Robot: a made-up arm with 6 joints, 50 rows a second.
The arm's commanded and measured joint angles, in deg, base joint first. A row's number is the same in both.
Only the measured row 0 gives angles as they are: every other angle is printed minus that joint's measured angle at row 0.
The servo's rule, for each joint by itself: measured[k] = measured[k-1] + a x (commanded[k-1-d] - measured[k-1]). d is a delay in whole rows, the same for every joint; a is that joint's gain. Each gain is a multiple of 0.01, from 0.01 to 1. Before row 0 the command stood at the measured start. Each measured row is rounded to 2 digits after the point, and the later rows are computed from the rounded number. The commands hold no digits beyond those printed.
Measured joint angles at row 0:
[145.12 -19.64 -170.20 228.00 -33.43 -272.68]
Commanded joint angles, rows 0 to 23:
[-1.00 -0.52 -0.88 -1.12 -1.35 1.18]
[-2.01 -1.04 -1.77 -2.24 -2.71 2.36]
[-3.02 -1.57 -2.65 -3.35 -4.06 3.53]
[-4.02 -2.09 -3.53 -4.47 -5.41 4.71]
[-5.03 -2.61 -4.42 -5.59 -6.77 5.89]
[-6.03 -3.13 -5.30 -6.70 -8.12 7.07]
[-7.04 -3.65 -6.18 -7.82 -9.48 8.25]
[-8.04 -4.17 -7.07 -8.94 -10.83 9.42]
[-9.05 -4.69 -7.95 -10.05 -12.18 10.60]
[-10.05 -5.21 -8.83 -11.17 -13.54 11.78]
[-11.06 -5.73 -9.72 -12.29 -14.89 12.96]
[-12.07 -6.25 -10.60 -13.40 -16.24 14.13]
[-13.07 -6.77 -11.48 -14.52 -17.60 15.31]
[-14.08 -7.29 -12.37 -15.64 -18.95 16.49]
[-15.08 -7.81 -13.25 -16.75 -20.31 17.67]
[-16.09 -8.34 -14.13 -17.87 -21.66 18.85]
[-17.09 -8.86 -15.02 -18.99 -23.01 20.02]
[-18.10 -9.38 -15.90 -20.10 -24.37 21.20]
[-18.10 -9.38 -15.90 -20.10 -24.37 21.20]
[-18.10 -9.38 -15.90 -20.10 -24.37 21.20]
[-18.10 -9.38 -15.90 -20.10 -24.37 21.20]
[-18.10 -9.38 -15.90 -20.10 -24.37 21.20]
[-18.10 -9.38 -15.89 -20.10 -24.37 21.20]
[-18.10 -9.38 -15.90 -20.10 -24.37 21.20]
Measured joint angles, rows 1 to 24:
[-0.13 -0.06 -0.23 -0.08 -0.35 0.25]
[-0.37 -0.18 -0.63 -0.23 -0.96 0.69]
[-0.71 -0.35 -1.16 -0.45 -1.77 1.29]
[-1.14 -0.56 -1.78 -0.73 -2.72 2.01]
[-1.65 -0.81 -2.47 -1.07 -3.77 2.82]
[-2.22 -1.09 -3.21 -1.46 -4.90 3.71]
[-2.85 -1.40 -3.98 -1.91 -6.09 4.66]
[-3.52 -1.73 -4.78 -2.40 -7.32 5.66]
[-4.24 -2.09 -5.60 -2.94 -8.58 6.70]
[-5.00 -2.46 -6.44 -3.52 -9.87 7.77]
[-5.79 -2.85 -7.29 -4.13 -11.18 8.86]
[-6.61 -3.26 -8.15 -4.78 -12.50 9.97]
[-7.45 -3.68 -9.02 -5.46 -13.83 11.09]
[-8.31 -4.11 -9.89 -6.17 -15.16 12.22]
[-9.19 -4.55 -10.76 -6.91 -16.50 13.36]
[-10.09 -5.00 -11.64 -7.68 -17.84 14.51]
[-11.00 -5.46 -12.52 -8.47 -19.18 15.67]
[-11.92 -5.93 -13.40 -9.28 -20.53 16.83]
[-12.72 -6.34 -14.05 -10.04 -21.53 17.75]
[-13.42 -6.70 -14.53 -10.74 -22.27 18.47]
[-14.03 -7.02 -14.89 -11.40 -22.82 19.04]
[-14.56 -7.30 -15.15 -12.01 -23.22 19.49]
[-15.02 -7.55 -15.34 -12.58 -23.52 19.85]
[-15.42 -7.77 -15.49 -13.11 -23.74 20.13]
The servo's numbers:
d 0
a 0.13 0.12 0.26 0.07 0.26 0.21

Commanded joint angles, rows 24 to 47:
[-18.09 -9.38 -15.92 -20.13 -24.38 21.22]
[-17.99 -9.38 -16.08 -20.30 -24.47 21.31]
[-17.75 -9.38 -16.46 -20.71 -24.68 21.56]
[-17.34 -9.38 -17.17 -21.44 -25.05 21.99]
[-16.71 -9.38 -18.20 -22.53 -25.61 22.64]
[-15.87 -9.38 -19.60 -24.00 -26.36 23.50]
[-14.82 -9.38 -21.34 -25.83 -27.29 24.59]
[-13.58 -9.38 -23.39 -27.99 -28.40 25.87]
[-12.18 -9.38 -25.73 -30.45 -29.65 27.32]
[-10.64 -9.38 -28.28 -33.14 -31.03 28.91]
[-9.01 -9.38 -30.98 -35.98 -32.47 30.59]
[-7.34 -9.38 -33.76 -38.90 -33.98 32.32]
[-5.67 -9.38 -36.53 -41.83 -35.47 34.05]
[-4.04 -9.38 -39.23 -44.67 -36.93 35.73]
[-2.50 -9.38 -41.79 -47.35 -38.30 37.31]
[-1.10 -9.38 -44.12 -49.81 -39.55 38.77]
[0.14 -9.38 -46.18 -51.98 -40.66 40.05]
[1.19 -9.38 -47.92 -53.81 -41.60 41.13]
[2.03 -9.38 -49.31 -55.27 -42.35 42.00]
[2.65 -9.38 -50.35 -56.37 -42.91 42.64]
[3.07 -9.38 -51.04 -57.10 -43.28 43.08]
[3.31 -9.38 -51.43 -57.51 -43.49 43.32]
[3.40 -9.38 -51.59 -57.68 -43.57 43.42]
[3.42 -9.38 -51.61 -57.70 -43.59 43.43]
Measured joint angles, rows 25 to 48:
[-15.77 -7.96 -15.60 -13.60 -23.91 20.36]
[-16.06 -8.13 -15.72 -14.07 -24.06 20.56]
[-16.28 -8.28 -15.91 -14.53 -24.22 20.77]
[-16.42 -8.41 -16.24 -15.01 -24.44 21.03]
[-16.46 -8.53 -16.75 -15.54 -24.74 21.37]
[-16.38 -8.63 -17.49 -16.13 -25.16 21.82]
[-16.18 -8.72 -18.49 -16.81 -25.71 22.40]
[-15.84 -8.80 -19.76 -17.59 -26.41 23.13]
[-15.36 -8.87 -21.31 -18.49 -27.25 24.01]
[-14.75 -8.93 -23.12 -19.52 -28.23 25.04]
[-14.00 -8.98 -25.16 -20.67 -29.33 26.21]
[-13.13 -9.03 -27.40 -21.95 -30.54 27.49]
[-12.16 -9.07 -29.77 -23.34 -31.82 28.87]
[-11.10 -9.11 -32.23 -24.83 -33.15 30.31]
[-9.98 -9.14 -34.72 -26.41 -34.49 31.78]
[-8.83 -9.17 -37.16 -28.05 -35.81 33.25]
[-7.66 -9.20 -39.51 -29.73 -37.07 34.68]
[-6.51 -9.22 -41.70 -31.42 -38.25 36.03]
[-5.40 -9.24 -43.68 -33.09 -39.32 37.28]
[-4.35 -9.26 -45.41 -34.72 -40.25 38.41]
[-3.39 -9.27 -46.87 -36.29 -41.04 39.39]
[-2.52 -9.28 -48.06 -37.78 -41.68 40.22]
[-1.75 -9.29 -48.98 -39.17 -42.17 40.89]
[-1.08 -9.30 -49.66 -40.47 -42.54 41.42]

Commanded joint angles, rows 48 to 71:
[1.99 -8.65 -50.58 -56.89 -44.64 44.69]
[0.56 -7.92 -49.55 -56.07 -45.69 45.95]
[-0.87 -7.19 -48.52 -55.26 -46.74 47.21]
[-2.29 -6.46 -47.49 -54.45 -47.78 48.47]
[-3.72 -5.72 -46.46 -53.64 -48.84 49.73]
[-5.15 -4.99 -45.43 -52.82 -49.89 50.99]
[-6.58 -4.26 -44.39 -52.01 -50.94 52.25]
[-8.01 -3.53 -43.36 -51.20 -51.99 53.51]
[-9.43 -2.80 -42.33 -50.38 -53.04 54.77]
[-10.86 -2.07 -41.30 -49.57 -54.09 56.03]
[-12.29 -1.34 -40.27 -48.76 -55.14 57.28]
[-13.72 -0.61 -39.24 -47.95 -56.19 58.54]
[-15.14 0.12 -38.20 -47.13 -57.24 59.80]
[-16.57 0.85 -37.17 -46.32 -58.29 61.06]
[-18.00 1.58 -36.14 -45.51 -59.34 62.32]
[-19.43 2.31 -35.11 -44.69 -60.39 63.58]
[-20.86 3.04 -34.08 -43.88 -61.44 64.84]
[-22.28 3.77 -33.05 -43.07 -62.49 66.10]
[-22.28 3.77 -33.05 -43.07 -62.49 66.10]
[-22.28 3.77 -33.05 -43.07 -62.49 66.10]
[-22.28 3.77 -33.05 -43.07 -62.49 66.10]
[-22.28 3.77 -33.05 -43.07 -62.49 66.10]
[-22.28 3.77 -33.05 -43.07 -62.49 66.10]
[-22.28 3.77 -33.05 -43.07 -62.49 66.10]
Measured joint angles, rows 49 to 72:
[-0.68 -9.22 -49.90 -41.62 -43.09 42.11]
[-0.52 -9.06 -49.81 -42.63 -43.77 42.92]
[-0.57 -8.84 -49.47 -43.51 -44.54 43.82]
[-0.79 -8.55 -48.96 -44.28 -45.38 44.80]
[-1.17 -8.21 -48.31 -44.94 -46.28 45.84]
[-1.69 -7.82 -47.56 -45.49 -47.22 46.92]
[-2.33 -7.39 -46.74 -45.95 -48.19 48.04]
[-3.07 -6.93 -45.86 -46.32 -49.18 49.19]
[-3.90 -6.43 -44.94 -46.60 -50.18 50.36]
[-4.80 -5.91 -43.99 -46.81 -51.20 51.55]
[-5.77 -5.36 -43.02 -46.95 -52.22 52.75]
[-6.80 -4.79 -42.04 -47.02 -53.25 53.97]
[-7.88 -4.20 -41.04 -47.03 -54.29 55.19]
[-9.01 -3.59 -40.03 -46.98 -55.33 56.42]
[-10.18 -2.97 -39.02 -46.88 -56.37 57.66]
[-11.38 -2.34 -38.00 -46.73 -57.42 58.90]
[-12.61 -1.69 -36.98 -46.53 -58.47 60.15]
[-13.87 -1.03 -35.96 -46.29 -59.52 61.40]
[-14.96 -0.45 -35.20 -46.06 -60.29 62.39]
[-15.91 0.06 -34.64 -45.85 -60.86 63.17]
[-16.74 0.51 -34.23 -45.66 -61.28 63.79]
[-17.46 0.90 -33.92 -45.48 -61.59 64.28]
[-18.09 1.24 -33.69 -45.31 -61.82 64.66]
[-18.63 1.54 -33.52 -45.15 -61.99 64.96]

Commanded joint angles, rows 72 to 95:
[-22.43 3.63 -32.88 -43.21 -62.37 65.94]
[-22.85 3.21 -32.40 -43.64 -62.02 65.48]
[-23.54 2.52 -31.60 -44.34 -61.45 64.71]
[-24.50 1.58 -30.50 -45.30 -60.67 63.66]
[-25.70 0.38 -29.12 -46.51 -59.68 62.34]
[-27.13 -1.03 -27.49 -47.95 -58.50 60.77]
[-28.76 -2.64 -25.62 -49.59 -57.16 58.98]
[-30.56 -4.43 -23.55 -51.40 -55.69 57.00]
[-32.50 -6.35 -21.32 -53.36 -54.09 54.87]
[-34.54 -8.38 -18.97 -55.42 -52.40 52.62]
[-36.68 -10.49 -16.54 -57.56 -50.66 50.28]
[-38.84 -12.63 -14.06 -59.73 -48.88 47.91]
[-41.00 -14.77 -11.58 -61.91 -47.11 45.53]
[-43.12 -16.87 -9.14 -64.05 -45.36 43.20]
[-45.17 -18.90 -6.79 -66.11 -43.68 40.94]
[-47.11 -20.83 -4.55 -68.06 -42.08 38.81]
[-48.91 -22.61 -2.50 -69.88 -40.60 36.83]
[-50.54 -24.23 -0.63 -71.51 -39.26 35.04]
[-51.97 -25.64 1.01 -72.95 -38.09 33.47]
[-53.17 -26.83 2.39 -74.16 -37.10 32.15]
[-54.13 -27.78 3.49 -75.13 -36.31 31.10]
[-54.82 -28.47 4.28 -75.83 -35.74 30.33]
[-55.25 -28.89 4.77 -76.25 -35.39 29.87]
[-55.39 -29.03 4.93 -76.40 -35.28 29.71]
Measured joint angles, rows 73 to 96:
[-19.12 1.79 -33.35 -45.01 -62.09 65.17]
[-19.60 1.96 -33.10 -44.91 -62.07 65.24]
[-20.11 2.03 -32.71 -44.87 -61.91 65.13]
[-20.68 1.98 -32.14 -44.90 -61.59 64.82]
[-21.33 1.79 -31.35 -45.01 -61.09 64.30]
[-22.08 1.45 -30.35 -45.22 -60.42 63.56]
[-22.95 0.96 -29.12 -45.53 -59.57 62.60]
[-23.94 0.31 -27.67 -45.94 -58.56 61.42]
[-25.05 -0.49 -26.02 -46.46 -57.40 60.04]
[-26.28 -1.44 -24.19 -47.09 -56.10 58.48]
[-27.63 -2.53 -22.20 -47.82 -54.69 56.76]
[-29.09 -3.74 -20.08 -48.65 -53.18 54.90]
[-30.64 -5.06 -17.87 -49.58 -51.60 52.93]
[-32.26 -6.48 -15.60 -50.59 -49.98 50.89]
[-33.94 -7.97 -13.31 -51.68 -48.34 48.80]
[-35.65 -9.51 -11.03 -52.83 -46.71 46.70]
[-37.37 -11.08 -8.81 -54.02 -45.12 44.63]
[-39.08 -12.66 -6.68 -55.24 -43.60 42.62]
[-40.76 -14.22 -4.68 -56.48 -42.17 40.70]
[-42.37 -15.73 -2.84 -57.72 -40.85 38.90]
[-43.90 -17.18 -1.19 -58.94 -39.67 37.26]
[-45.32 -18.53 0.23 -60.12 -38.65 35.80]
[-46.61 -19.77 1.41 -61.25 -37.80 34.55]
[-47.75 -20.88 2.33 -62.31 -37.14 33.53]

